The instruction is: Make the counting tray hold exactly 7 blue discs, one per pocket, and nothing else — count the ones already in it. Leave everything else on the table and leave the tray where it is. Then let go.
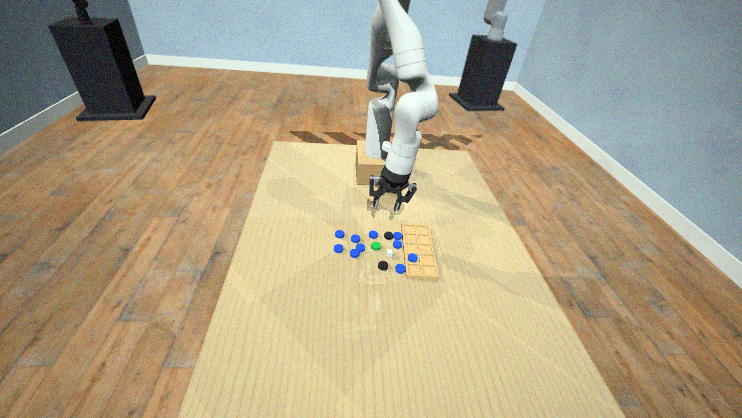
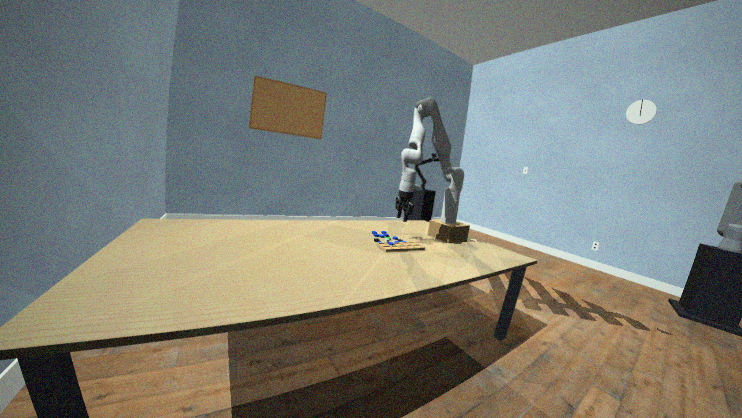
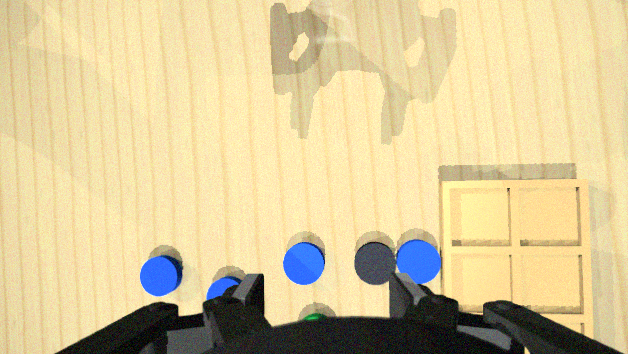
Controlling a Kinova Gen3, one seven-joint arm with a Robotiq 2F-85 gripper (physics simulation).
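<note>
The wooden counting tray (image 1: 423,277) (image 2: 405,249) (image 3: 515,251) has two columns of pockets. One blue disc (image 1: 412,257) is in its left column, second pocket from the front; the other pockets look empty. Several blue discs lie loose to its left, including one at its back left edge (image 1: 397,235) (image 3: 418,262), one just in front of that (image 1: 397,244), one at its front left corner (image 1: 400,268) and one farther left (image 1: 373,234) (image 3: 304,263). My gripper (image 1: 386,205) (image 2: 402,217) (image 3: 326,295) is partly open and empty, above the table behind the discs.
A black disc (image 1: 388,235) (image 3: 375,263) touches or nearly touches the blue disc at the tray's back left. Another black disc (image 1: 383,265), a green disc (image 1: 375,246) and a small white cube (image 1: 389,253) lie left of the tray. The arm's wooden base block (image 1: 367,170) stands behind.
</note>
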